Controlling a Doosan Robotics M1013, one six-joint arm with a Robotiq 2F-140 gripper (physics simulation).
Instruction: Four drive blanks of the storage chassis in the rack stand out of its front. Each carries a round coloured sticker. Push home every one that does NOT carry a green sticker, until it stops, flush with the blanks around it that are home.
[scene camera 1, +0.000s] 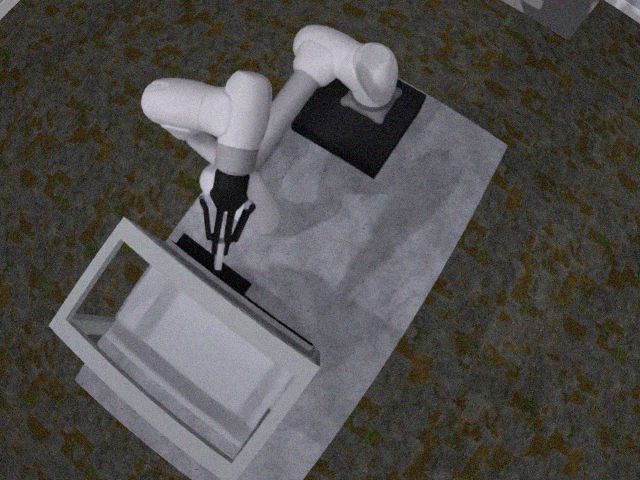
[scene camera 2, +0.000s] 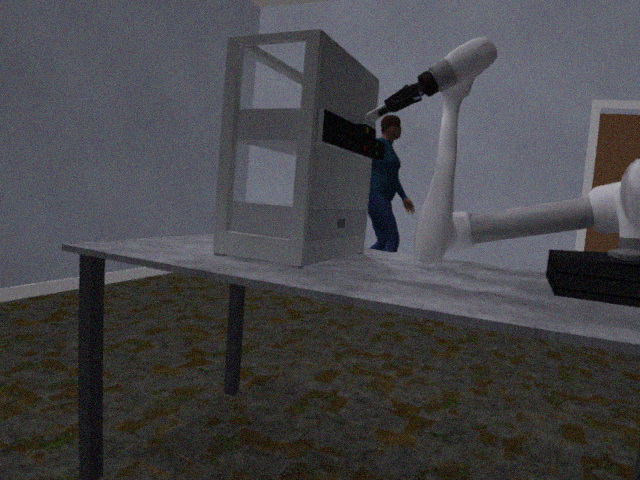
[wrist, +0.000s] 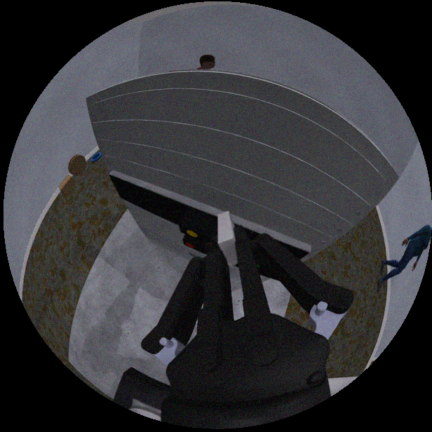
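The black storage chassis (scene camera 1: 192, 251) (scene camera 2: 336, 127) (wrist: 145, 199) sits across the front of the grey rack (scene camera 1: 217, 300) (scene camera 2: 338, 180) (wrist: 240, 145). A blank with a yellow sticker (scene camera 2: 367, 130) (wrist: 191, 233) stands out of its front. A blank with a red sticker (scene camera 2: 364, 148) (wrist: 189, 245) shows just below it. A faint green sticker (scene camera 2: 378, 149) shows near the chassis's far end in scene camera 2. My gripper (scene camera 1: 219, 260) (scene camera 2: 374, 112) (wrist: 226, 222) is shut and empty, its pale tips at the chassis's upper edge, right of the yellow sticker in the wrist view. Contact is unclear; the fingers hide blanks behind them.
The rack stands on a grey table (scene camera 1: 361, 248) (scene camera 2: 155, 248) (wrist: 115, 280). The arm's black base block (scene camera 1: 346, 129) (scene camera 2: 594, 276) is at the table's other end. A person in blue (scene camera 2: 385, 170) (wrist: 419, 245) is beyond the rack; another head (wrist: 207, 62) shows above its top.
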